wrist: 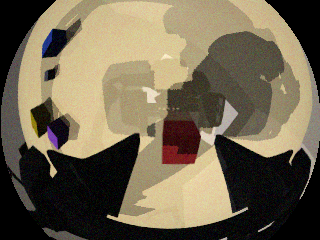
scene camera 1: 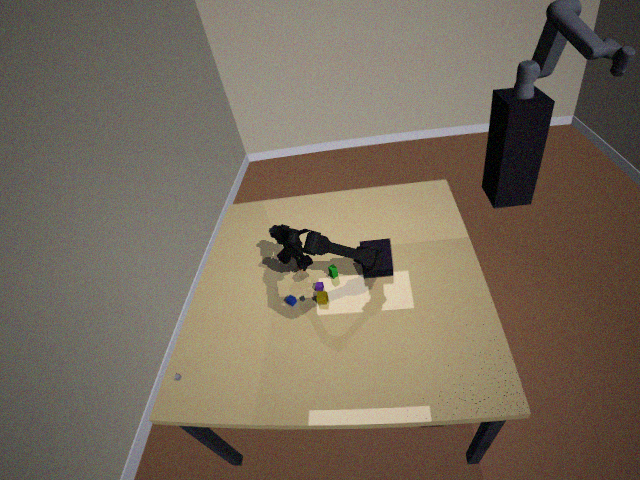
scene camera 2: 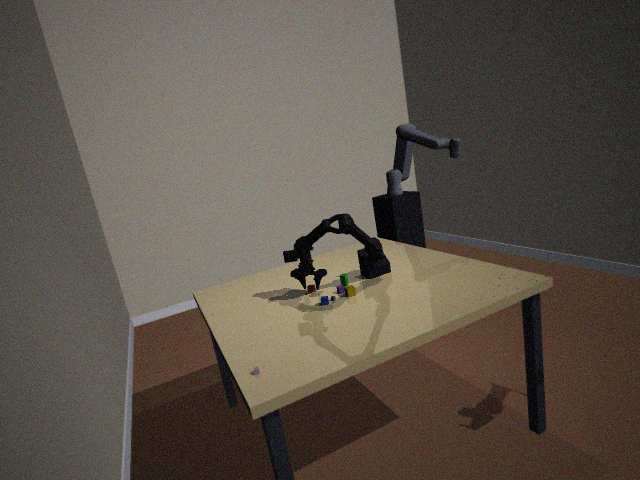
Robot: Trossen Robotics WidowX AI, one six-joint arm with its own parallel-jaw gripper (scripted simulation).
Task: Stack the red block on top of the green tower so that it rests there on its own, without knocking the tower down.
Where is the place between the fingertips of my gripper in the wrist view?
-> At 179, 138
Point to a red block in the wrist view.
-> At 180, 139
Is my gripper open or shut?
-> Open.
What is my gripper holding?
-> Nothing.
